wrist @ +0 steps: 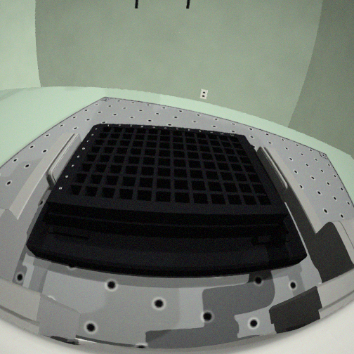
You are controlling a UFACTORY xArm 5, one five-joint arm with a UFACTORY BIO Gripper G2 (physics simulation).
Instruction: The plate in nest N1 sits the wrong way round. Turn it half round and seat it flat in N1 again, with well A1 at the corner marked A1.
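Note:
The black plate [165, 167] shows in the middle of the wrist view, its grid of square wells facing up. It looks level. Small letters run down its left edge and numbers along its far edge; they are too small to read surely. My gripper [167, 164] is shut on the plate, one pale finger pad against each short side. The black nest [165, 260] is directly under the plate, its near rim sticking out toward me. The plate lines up with it, but whether it is fully down is too dark to tell. The nest's A1 mark cannot be made out.
A grey perforated deck board [159, 320] lies under the nest, with small marks at its far corners. A pale green surface lies beyond it. A wall with a white socket [204, 94] stands at the back. Dark shadows fall on the near part of the deck.

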